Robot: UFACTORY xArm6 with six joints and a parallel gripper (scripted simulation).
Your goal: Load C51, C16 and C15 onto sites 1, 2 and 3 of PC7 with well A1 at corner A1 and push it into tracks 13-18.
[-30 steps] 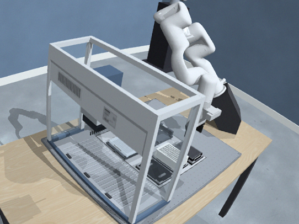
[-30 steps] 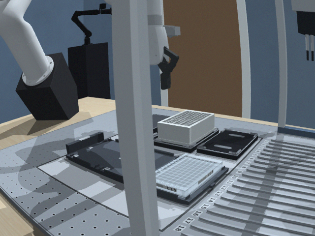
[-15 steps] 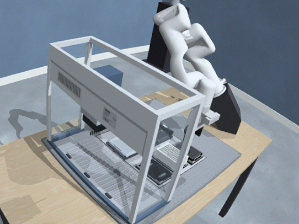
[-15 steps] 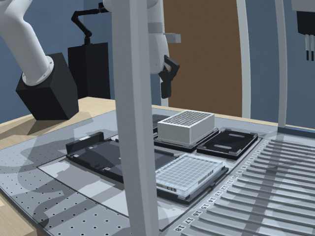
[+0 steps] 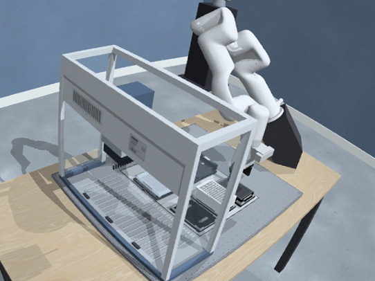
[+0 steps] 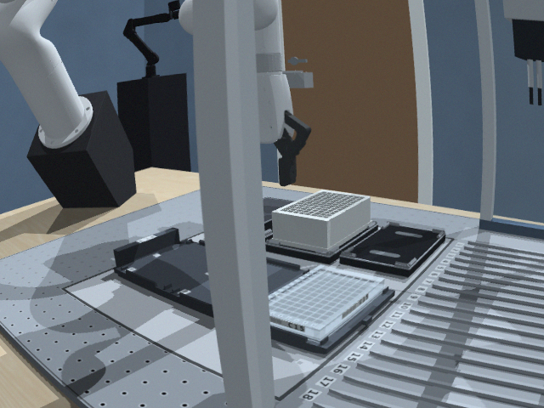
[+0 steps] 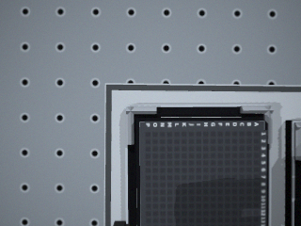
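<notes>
My gripper is now 6 cm above the black 384-well plate C16. From my hand the other things lie so: black carrier PC7 (11 cm ahead, 20 cm to the right, 6 cm below); then white frame post (31 cm ahead, 42 cm to the right, 17 cm above).
</notes>
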